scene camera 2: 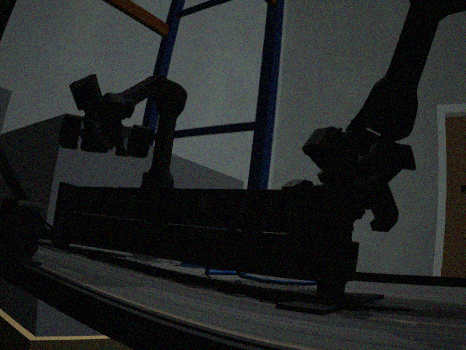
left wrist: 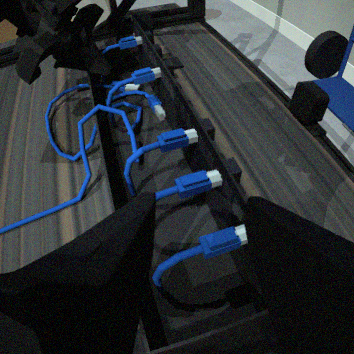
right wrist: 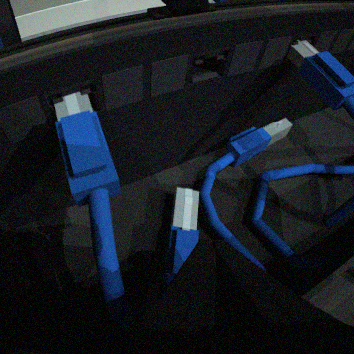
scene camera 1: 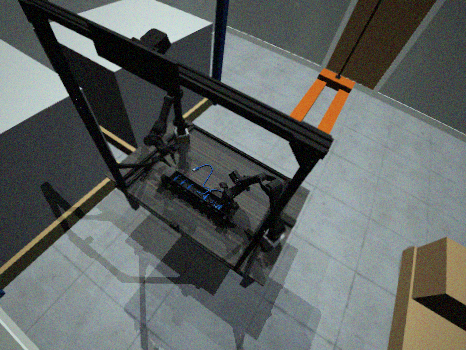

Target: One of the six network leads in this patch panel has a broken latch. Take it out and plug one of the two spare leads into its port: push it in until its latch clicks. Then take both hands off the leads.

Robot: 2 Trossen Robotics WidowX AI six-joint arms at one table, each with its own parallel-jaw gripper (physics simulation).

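Pixels of known places: left gripper, between the fingertips: [scene camera 2: 116, 151] [left wrist: 200, 206] [scene camera 1: 173, 165]; right gripper, between the fingertips: [left wrist: 109, 72] [right wrist: 209, 250] [scene camera 1: 218, 203]; left arm's base, origin of its link: [scene camera 1: 181, 131]; right arm's base, origin of its link: [scene camera 1: 273, 235].
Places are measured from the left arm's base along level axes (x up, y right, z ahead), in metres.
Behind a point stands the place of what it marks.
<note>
The black patch panel [scene camera 1: 172, 181] [left wrist: 205, 135] {y 0.120, x 0.038, z 0.490 m} [right wrist: 133, 84] {y -0.015, x 0.021, z 0.682 m} [scene camera 2: 197, 222] {y 0.039, x 0.000, z 0.609 m} stands on the wooden table. Several blue leads sit in its ports, such as the nearest lead in the left wrist view [left wrist: 221, 240] {y 0.152, x 0.026, z 0.409 m} and the left lead in the right wrist view [right wrist: 84, 154] {y -0.050, x 0.025, z 0.687 m}. One port [right wrist: 210, 67] {y 0.010, x 0.014, z 0.655 m} is empty. Two loose plugs lie in the tray below it, one [right wrist: 185, 214] {y -0.036, x -0.035, z 0.654 m} [left wrist: 131, 86] {y -0.031, x -0.037, z 0.652 m} just past my right fingertips, the other [right wrist: 258, 138] {y 0.018, x -0.033, z 0.618 m} [left wrist: 156, 107] {y 0.028, x -0.034, z 0.606 m} to its right. My right gripper [right wrist: 209, 250] {y -0.059, x -0.011, z 0.646 m} [scene camera 1: 224, 194] is shut; its fingers hide that plug's rear end. My left gripper [left wrist: 200, 206] {y 0.144, x 0.112, z 0.376 m} [scene camera 1: 170, 151] is open and empty, high over the panel's other end.
A long blue cable [scene camera 1: 205, 173] {y -0.078, x -0.063, z 0.406 m} [left wrist: 84, 154] {y -0.024, x -0.032, z 0.500 m} loops over the table behind the panel. A black gantry frame [scene camera 1: 238, 104] {y 0.084, x 0.971, z 0.904 m} spans the table. In scene camera 2 both arms are dark shapes, the left arm [scene camera 2: 103, 118] {y 0.183, x 0.184, z 0.313 m} and the right arm [scene camera 2: 363, 163] {y -0.142, x 0.094, z 0.672 m}.
</note>
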